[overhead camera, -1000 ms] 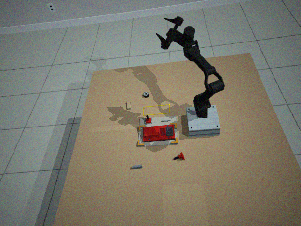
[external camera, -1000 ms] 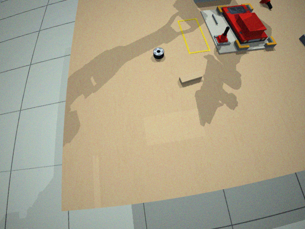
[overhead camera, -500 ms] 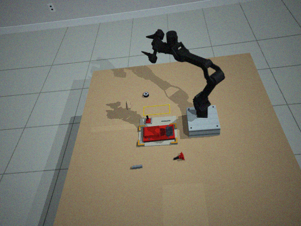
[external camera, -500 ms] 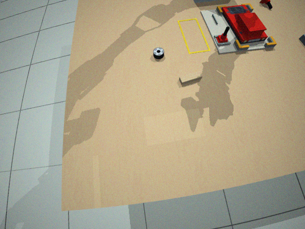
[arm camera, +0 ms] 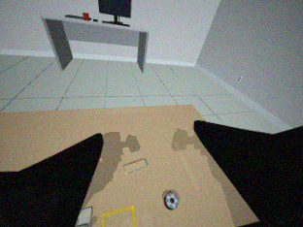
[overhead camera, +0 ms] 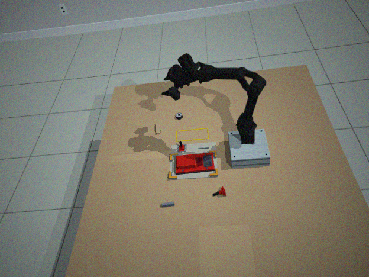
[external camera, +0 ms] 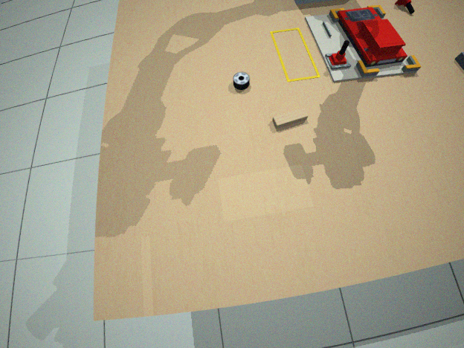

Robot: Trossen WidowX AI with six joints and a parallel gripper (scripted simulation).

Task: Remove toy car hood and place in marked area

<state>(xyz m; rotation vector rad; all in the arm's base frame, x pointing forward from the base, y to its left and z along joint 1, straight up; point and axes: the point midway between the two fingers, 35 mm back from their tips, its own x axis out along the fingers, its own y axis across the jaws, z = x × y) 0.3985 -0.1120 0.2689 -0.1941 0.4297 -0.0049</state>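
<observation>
Now: the hood 290 mm below my gripper tip, 250 mm to the left of it and 120 mm behind it. Round my gripper tip: tan block: 320 mm below, 100 mm ahead; black wheel: 320 mm below, 110 mm to the right, 10 mm behind.
</observation>
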